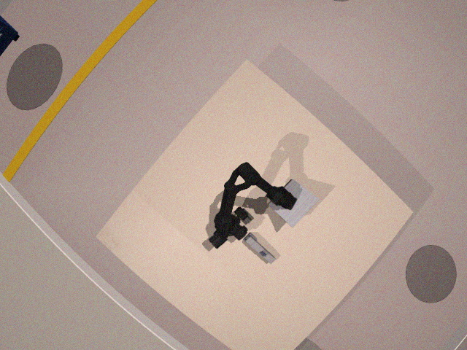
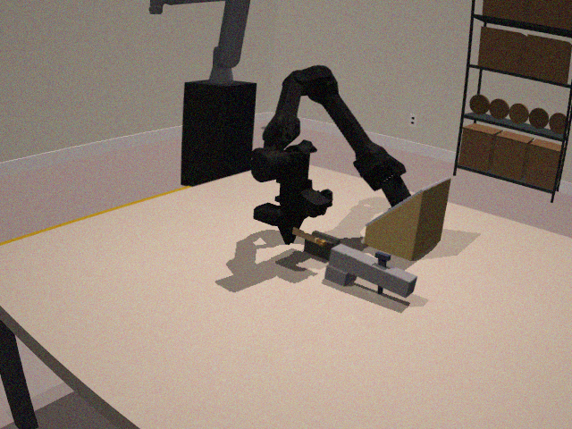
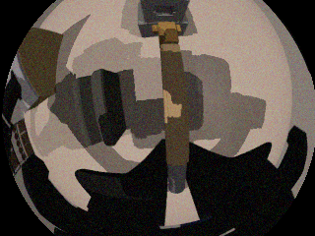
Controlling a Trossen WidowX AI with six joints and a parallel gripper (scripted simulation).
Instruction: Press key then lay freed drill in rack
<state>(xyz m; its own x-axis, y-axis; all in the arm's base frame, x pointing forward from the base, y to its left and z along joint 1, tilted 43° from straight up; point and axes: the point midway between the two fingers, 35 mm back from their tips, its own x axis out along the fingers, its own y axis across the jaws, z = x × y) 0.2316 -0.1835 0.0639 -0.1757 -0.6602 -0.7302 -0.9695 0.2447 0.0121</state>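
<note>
My gripper tip is 40 mm to the right of the drill, 30 mm below it and 10 mm short of it. From my gripper tip the other things lie so: housing block: 200 mm to the left, 40 mm ahead; rack: 60 mm behind, 50 mm to the left, 10 mm below; key: 230 mm to the left, 40 mm ahead, 20 mm above.
</note>
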